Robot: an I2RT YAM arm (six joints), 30 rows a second.
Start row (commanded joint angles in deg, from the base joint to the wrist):
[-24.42, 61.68, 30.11, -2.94, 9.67, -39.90]
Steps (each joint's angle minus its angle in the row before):
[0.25, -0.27, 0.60, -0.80, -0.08, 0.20]
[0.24, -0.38, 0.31, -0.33, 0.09, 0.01]
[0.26, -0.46, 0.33, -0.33, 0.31, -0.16]
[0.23, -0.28, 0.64, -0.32, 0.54, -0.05]
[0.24, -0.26, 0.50, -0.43, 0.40, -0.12]
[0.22, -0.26, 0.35, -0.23, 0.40, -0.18]
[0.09, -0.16, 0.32, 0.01, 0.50, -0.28]
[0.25, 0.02, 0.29, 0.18, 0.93, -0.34]
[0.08, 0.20, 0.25, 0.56, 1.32, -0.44]
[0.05, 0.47, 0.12, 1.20, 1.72, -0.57]
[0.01, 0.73, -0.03, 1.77, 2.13, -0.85]
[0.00, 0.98, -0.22, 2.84, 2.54, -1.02]
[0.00, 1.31, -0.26, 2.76, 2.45, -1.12]
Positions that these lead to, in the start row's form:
[-24.17, 61.41, 30.71, -3.74, 9.59, -39.70]
[-23.93, 61.03, 31.02, -4.07, 9.68, -39.69]
[-23.67, 60.57, 31.35, -4.40, 9.99, -39.85]
[-23.44, 60.29, 31.99, -4.72, 10.53, -39.90]
[-23.20, 60.03, 32.49, -5.15, 10.93, -40.02]
[-22.98, 59.77, 32.84, -5.38, 11.33, -40.20]
[-22.89, 59.61, 33.16, -5.37, 11.83, -40.48]
[-22.64, 59.63, 33.45, -5.19, 12.76, -40.82]
[-22.56, 59.83, 33.70, -4.63, 14.08, -41.26]
[-22.51, 60.30, 33.82, -3.43, 15.80, -41.83]
[-22.50, 61.03, 33.79, -1.66, 17.93, -42.68]
[-22.50, 62.01, 33.57, 1.18, 20.47, -43.70]
[-22.50, 63.32, 33.31, 3.94, 22.92, -44.82]

